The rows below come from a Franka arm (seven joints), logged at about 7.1 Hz.
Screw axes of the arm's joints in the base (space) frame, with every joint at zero. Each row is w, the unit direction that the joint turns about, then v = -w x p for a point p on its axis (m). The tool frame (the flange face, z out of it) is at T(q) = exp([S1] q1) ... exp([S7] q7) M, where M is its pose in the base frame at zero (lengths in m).
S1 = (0, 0, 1, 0.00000, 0.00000, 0.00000)
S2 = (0, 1, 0, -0.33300, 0.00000, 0.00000)
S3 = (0, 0, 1, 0.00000, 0.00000, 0.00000)
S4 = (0, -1, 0, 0.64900, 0.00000, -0.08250)
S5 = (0, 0, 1, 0.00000, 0.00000, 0.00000)
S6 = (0, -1, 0, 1.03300, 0.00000, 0.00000)
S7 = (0, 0, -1, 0.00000, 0.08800, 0.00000)
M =
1 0 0 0.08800
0 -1 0 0.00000
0 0 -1 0.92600
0 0 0 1
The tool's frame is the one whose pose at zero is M.
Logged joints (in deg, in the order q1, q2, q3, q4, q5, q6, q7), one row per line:
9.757 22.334 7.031 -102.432 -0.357 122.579 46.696
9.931 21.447 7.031 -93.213 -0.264 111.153 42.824
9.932 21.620 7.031 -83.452 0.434 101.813 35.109
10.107 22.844 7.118 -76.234 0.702 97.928 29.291
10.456 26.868 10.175 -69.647 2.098 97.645 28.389
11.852 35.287 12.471 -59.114 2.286 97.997 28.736
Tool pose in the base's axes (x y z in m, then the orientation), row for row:
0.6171 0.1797 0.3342 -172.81 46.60 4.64
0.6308 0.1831 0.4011 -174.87 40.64 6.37
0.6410 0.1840 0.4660 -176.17 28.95 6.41
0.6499 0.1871 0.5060 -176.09 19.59 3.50
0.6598 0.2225 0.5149 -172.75 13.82 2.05
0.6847 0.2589 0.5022 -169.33 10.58 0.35
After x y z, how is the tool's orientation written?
As a rotation vector, in degrees.
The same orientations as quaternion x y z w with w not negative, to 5 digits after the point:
-0.96515 0.26026 0.02591 0.00835
-0.97342 0.22623 0.03546 0.00311
-0.98606 0.16204 0.03588 0.01180
-0.99338 0.11051 0.01974 0.02434
-0.99505 0.07960 0.01181 0.05831
-0.99399 0.06211 0.00205 0.09011

